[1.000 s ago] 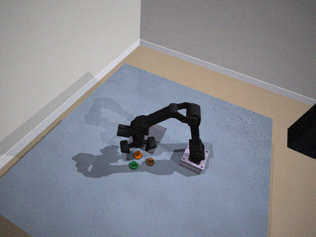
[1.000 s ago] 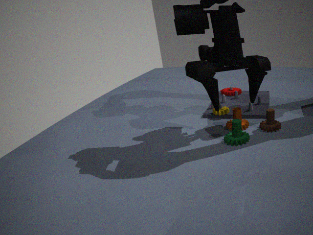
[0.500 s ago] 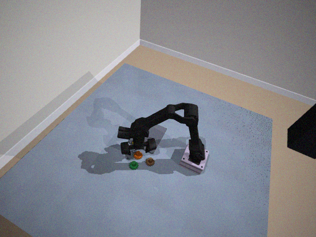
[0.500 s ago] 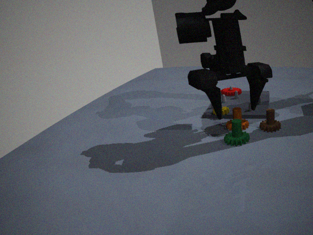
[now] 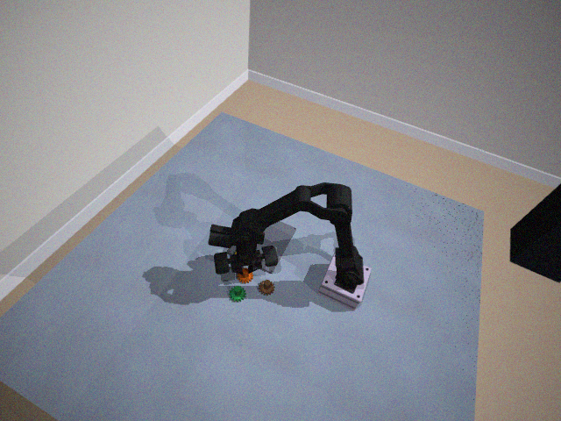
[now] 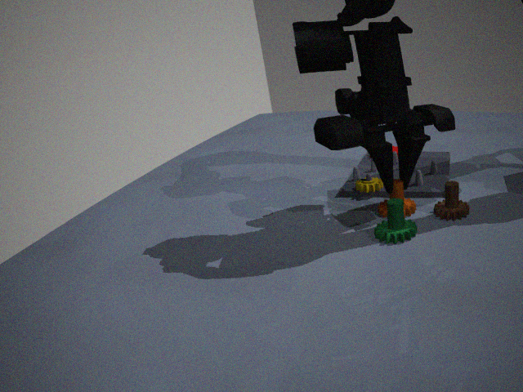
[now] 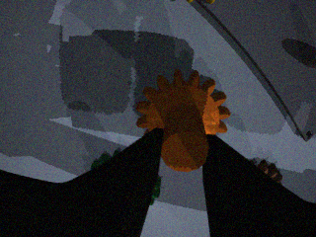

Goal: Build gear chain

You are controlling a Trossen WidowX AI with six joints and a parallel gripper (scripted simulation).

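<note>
Right now the red gear is 230 mm to the right of my gripper tip, 60 mm ahead of it and 10 mm below it. The rest, counted from my gripper tip: yellow gear 60 mm to the right, 50 mm ahead, 10 mm below; orange gear 10 mm below; green gear 60 mm to the left, 10 mm below, 10 mm behind.
</note>
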